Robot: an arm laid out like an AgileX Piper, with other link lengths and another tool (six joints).
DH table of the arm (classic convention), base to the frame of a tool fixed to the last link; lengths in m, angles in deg. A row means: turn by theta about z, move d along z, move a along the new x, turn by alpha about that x. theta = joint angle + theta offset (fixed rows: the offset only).
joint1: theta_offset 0; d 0.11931; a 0; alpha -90
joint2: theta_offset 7.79; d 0; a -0.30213; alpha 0
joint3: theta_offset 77.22; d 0; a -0.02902; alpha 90
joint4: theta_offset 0; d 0.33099; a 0; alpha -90
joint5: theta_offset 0; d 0; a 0; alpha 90
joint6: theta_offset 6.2; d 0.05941; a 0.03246; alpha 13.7
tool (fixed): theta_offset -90; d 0.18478; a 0; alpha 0
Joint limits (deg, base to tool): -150..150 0..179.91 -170..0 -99.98..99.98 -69.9..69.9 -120..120
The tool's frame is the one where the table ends.
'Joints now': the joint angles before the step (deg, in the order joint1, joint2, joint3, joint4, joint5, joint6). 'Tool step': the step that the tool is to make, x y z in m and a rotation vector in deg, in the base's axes. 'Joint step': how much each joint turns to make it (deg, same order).
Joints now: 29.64, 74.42, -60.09, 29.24, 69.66, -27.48
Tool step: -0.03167, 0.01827, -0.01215, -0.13, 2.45, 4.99
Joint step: 4.96, -0.24, 2.38, 1.24, 0.12, -0.22
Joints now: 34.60, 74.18, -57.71, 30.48, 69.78, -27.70
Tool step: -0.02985, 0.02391, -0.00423, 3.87, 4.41, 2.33
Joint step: 2.61, 0.00, 2.08, 6.10, -0.12, -1.32
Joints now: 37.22, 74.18, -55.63, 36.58, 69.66, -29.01
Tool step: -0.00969, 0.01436, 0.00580, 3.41, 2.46, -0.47
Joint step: 0.23, 0.00, 0.30, 4.44, -0.12, -0.53
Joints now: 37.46, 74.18, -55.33, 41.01, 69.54, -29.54
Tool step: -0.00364, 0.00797, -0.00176, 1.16, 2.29, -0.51
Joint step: 0.00, 1.20, -0.01, 2.41, 0.00, -0.13
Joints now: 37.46, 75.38, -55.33, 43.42, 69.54, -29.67
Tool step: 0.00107, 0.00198, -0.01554, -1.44, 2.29, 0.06
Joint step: 0.00, 2.99, 0.00, 0.33, -0.12, -0.32
